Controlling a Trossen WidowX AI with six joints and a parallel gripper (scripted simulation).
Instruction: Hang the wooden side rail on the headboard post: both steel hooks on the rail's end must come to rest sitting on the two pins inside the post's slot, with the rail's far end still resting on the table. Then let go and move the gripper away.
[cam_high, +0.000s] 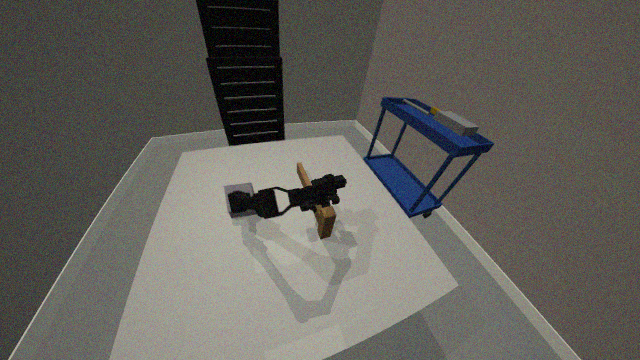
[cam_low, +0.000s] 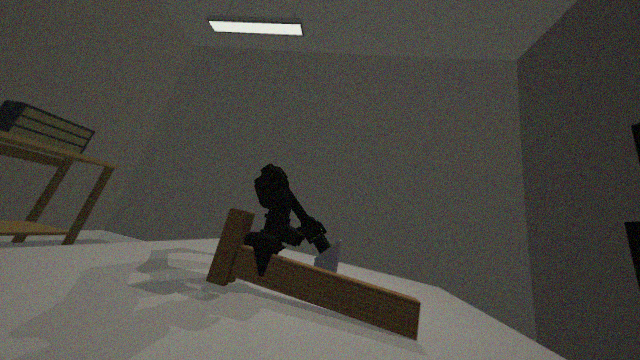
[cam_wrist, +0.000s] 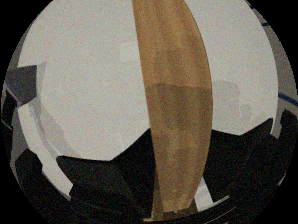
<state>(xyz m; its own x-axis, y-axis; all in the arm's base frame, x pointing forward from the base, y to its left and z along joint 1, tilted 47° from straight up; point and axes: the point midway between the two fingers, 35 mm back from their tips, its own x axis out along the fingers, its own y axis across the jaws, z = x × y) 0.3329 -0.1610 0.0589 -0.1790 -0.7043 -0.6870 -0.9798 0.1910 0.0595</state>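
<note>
My gripper tip is 100 mm to the left of the headboard post, 40 mm below it and 10 mm past it.
</note>
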